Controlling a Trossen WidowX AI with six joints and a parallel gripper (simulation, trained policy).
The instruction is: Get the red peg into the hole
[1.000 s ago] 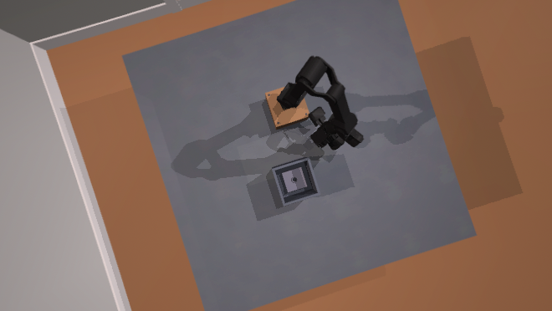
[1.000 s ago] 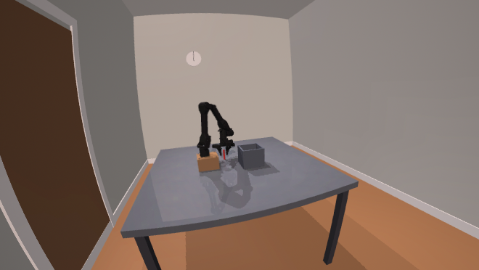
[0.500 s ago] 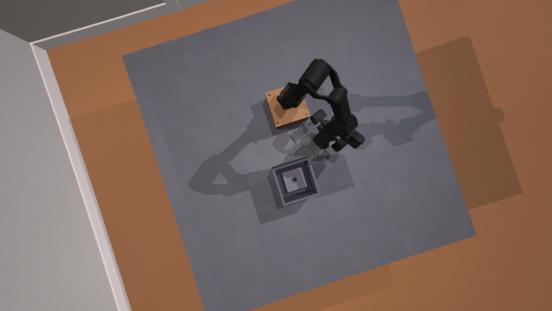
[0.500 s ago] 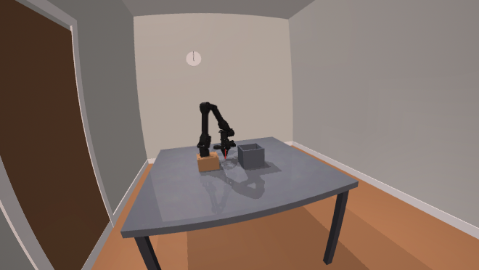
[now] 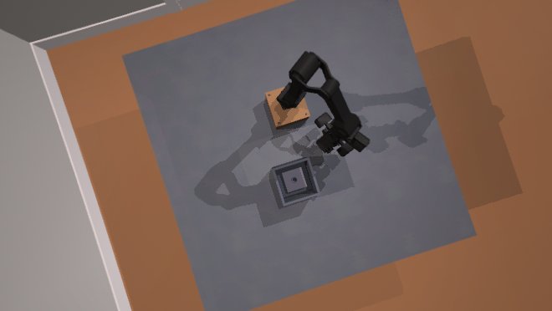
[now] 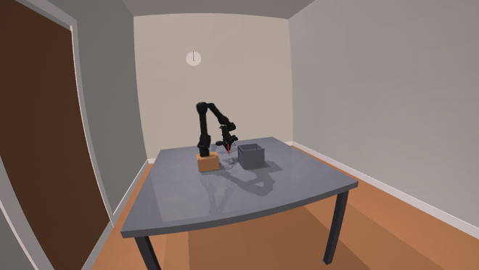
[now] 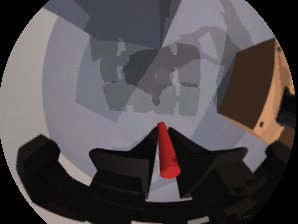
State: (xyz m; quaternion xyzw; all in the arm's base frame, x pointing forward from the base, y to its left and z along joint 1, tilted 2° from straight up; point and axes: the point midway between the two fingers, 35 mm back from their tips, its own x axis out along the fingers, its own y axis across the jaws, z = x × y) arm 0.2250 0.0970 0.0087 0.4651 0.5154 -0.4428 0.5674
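Right now my gripper tip is 22 cm to the left of the light plate, 10 cm short of it and 2 cm above it. The rest, counted from my gripper tip: red peg (2 cm above).
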